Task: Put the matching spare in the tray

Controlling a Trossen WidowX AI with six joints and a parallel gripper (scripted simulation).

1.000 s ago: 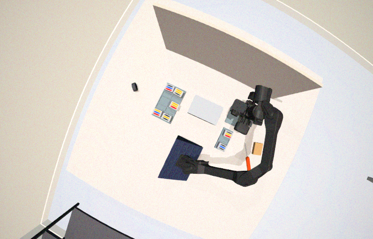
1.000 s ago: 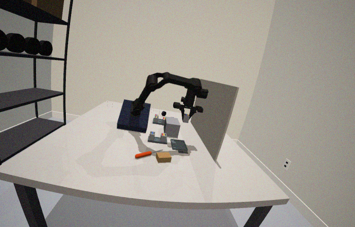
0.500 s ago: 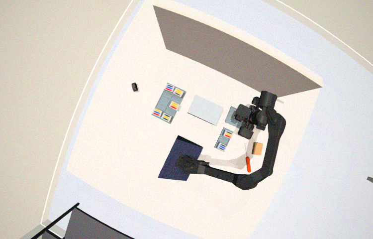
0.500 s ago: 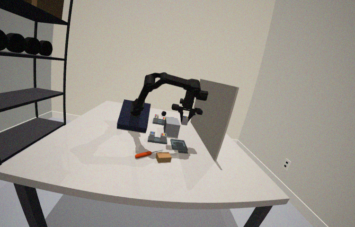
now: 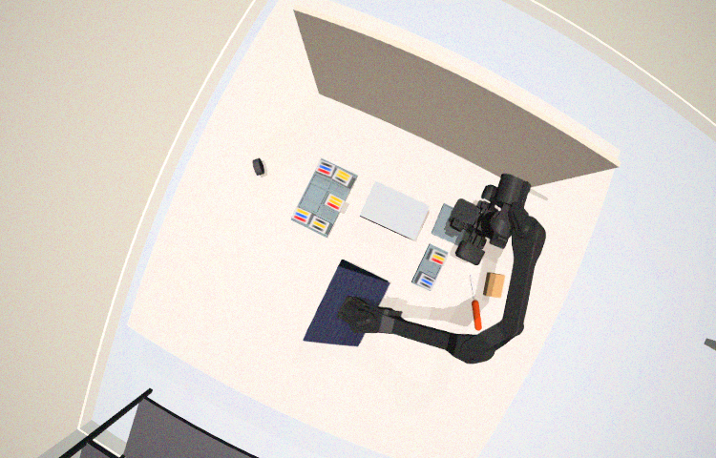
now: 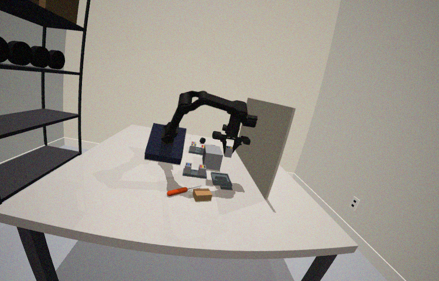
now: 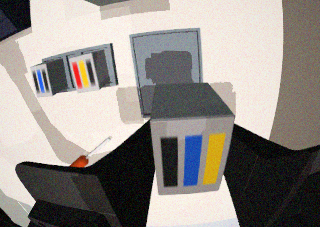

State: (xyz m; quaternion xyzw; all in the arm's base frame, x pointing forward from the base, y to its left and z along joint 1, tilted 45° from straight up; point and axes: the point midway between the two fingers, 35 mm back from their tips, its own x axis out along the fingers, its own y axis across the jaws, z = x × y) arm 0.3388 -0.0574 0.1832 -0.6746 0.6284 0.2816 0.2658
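My gripper tip is 15 cm above the grey-blue tray. From my gripper tip the other things lie so: grey panel (21 cm to the left, 19 cm ahead, 7 cm above); then tan block (19 cm to the right, 14 cm below, 10 cm behind).
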